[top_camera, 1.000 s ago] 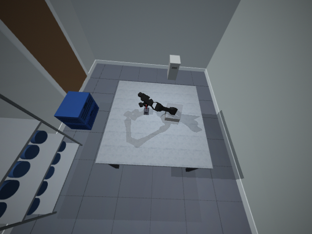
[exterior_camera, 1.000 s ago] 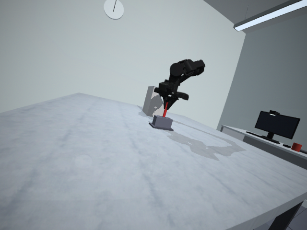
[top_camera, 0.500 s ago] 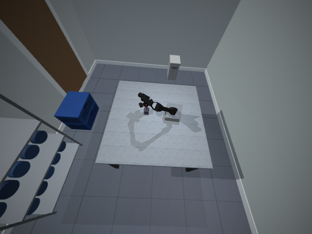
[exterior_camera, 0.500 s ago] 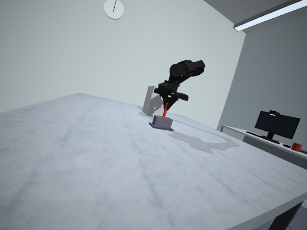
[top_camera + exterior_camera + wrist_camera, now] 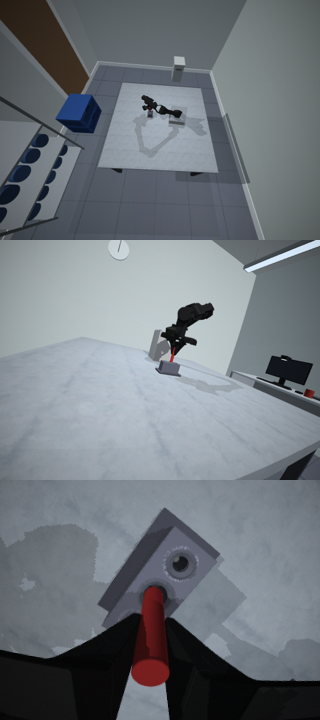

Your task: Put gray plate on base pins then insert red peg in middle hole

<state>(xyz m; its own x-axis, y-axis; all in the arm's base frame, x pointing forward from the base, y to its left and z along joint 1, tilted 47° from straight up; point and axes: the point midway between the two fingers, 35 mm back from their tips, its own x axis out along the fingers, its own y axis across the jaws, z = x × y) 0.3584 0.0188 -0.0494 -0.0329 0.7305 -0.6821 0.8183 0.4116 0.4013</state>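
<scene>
Now: the red peg right at my gripper tip. The rest, counted from my gripper tip: gray plate: 5 cm below.
</scene>
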